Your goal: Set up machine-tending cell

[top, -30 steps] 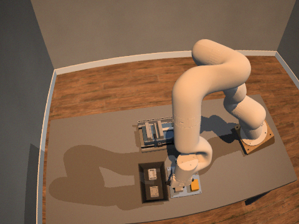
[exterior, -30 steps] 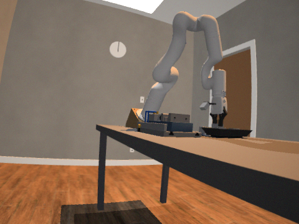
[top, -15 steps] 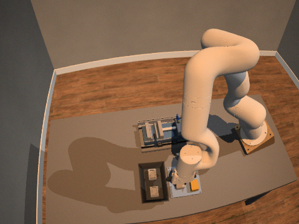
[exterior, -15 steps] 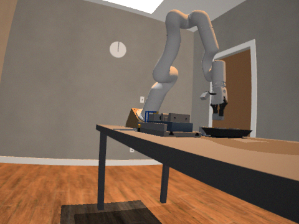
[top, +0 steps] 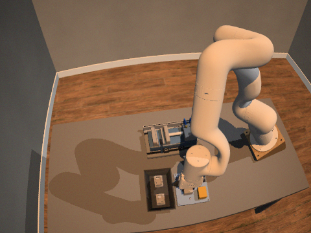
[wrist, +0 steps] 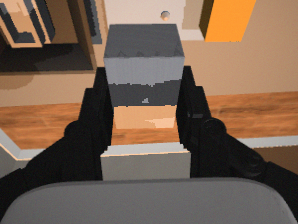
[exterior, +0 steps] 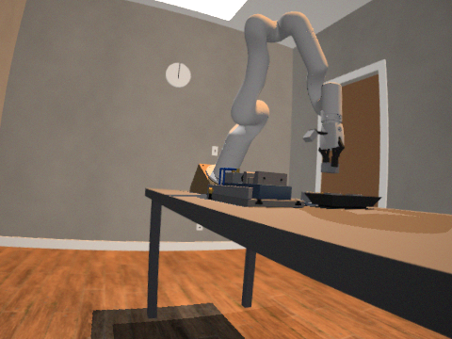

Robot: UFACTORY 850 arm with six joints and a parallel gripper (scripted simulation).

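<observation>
Now: the vise 350 mm to the right of my hand, 130 mm below it and 40 mm behind it. Round my hand: brass blank (140 mm below, 90 mm behind, 20 mm to the left).
</observation>
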